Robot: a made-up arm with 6 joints. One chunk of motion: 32 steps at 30 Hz.
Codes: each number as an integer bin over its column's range. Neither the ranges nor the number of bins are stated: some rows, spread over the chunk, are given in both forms.
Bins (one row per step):
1: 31 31 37 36 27 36
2: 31 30 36 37 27 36
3: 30 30 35 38 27 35
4: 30 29 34 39 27 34
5: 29 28 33 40 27 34
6: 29 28 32 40 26 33
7: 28 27 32 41 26 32
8: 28 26 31 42 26 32
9: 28 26 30 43 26 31
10: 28 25 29 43 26 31
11: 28 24 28 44 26 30
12: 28 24 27 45 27 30
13: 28 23 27 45 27 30
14: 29 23 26 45 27 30
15: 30 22 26 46 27 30
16: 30 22 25 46 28 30
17: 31 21 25 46 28 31
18: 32 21 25 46 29 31
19: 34 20 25 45 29 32
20: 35 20 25 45 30 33
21: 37 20 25 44 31 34
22: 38 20 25 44 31 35
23: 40 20 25 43 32 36
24: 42 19 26 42 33 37
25: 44 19 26 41 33 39
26: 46 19 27 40 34 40
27: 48 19 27 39 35 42
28: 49 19 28 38 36 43
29: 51 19 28 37 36 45
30: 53 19 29 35 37 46
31: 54 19 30 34 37 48
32: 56 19 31 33 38 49
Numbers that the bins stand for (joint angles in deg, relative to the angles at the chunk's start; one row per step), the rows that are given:
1: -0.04 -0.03 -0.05 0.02 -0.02 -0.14
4: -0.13 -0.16 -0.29 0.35 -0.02 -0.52
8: -0.33 -0.36 -0.54 0.69 -0.13 -0.90
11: -0.33 -0.49 -0.78 0.91 -0.13 -1.29
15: -0.13 -0.62 -0.94 1.14 -0.02 -1.29
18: 0.06 -0.68 -1.02 1.14 0.21 -1.10
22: 0.64 -0.75 -1.02 0.91 0.43 -0.33
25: 1.21 -0.81 -0.94 0.58 0.66 0.44
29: 1.89 -0.81 -0.78 0.13 1.00 1.59
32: 2.37 -0.81 -0.54 -0.32 1.22 2.36
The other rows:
2: -0.04 -0.10 -0.13 0.13 -0.02 -0.14
3: -0.13 -0.10 -0.21 0.24 -0.02 -0.33
5: -0.23 -0.23 -0.37 0.47 -0.02 -0.52
6: -0.23 -0.23 -0.45 0.47 -0.13 -0.71
7: -0.33 -0.29 -0.45 0.58 -0.13 -0.90
9: -0.33 -0.36 -0.62 0.80 -0.13 -1.10
10: -0.33 -0.42 -0.70 0.80 -0.13 -1.10
12: -0.33 -0.49 -0.86 1.03 -0.02 -1.29
13: -0.33 -0.55 -0.86 1.03 -0.02 -1.29
14: -0.23 -0.55 -0.94 1.03 -0.02 -1.29
16: -0.13 -0.62 -1.02 1.14 0.10 -1.29
17: -0.04 -0.68 -1.02 1.14 0.10 -1.10
19: 0.25 -0.75 -1.02 1.03 0.21 -0.90
20: 0.35 -0.75 -1.02 1.03 0.32 -0.71
21: 0.54 -0.75 -1.02 0.91 0.43 -0.52
23: 0.83 -0.75 -1.02 0.80 0.55 -0.14
24: 1.02 -0.81 -0.94 0.69 0.66 0.06
26: 1.40 -0.81 -0.86 0.47 0.77 0.63
27: 1.60 -0.81 -0.86 0.35 0.88 1.02
28: 1.69 -0.81 -0.78 0.24 1.00 1.21
30: 2.08 -0.81 -0.70 -0.10 1.11 1.78
31: 2.17 -0.81 -0.62 -0.21 1.11 2.17

